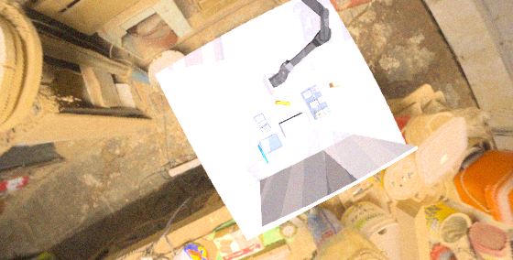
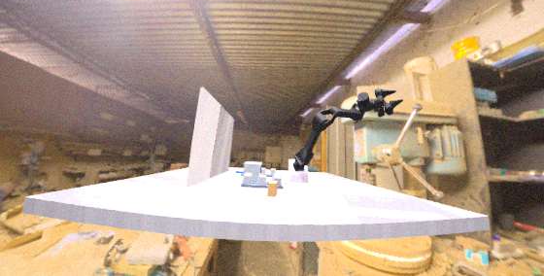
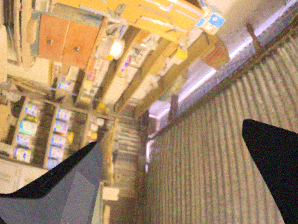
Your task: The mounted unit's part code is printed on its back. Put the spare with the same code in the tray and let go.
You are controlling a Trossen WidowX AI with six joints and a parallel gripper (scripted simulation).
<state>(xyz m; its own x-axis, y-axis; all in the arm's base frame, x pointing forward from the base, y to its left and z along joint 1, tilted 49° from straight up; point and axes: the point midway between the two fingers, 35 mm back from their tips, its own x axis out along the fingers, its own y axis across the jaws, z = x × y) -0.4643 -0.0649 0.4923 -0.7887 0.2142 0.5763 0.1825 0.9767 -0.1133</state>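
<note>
My gripper tip is 70 cm short of the white spare block, 47 cm above it and 13 cm to the left of it. Also, from my gripper tip: tan block 67 cm ahead, 48 cm below, 1 cm to the left; then mounted unit 75 cm ahead, 46 cm below, 36 cm to the right; then blue-rimmed tray 78 cm ahead, 55 cm to the right, 51 cm below.
</note>
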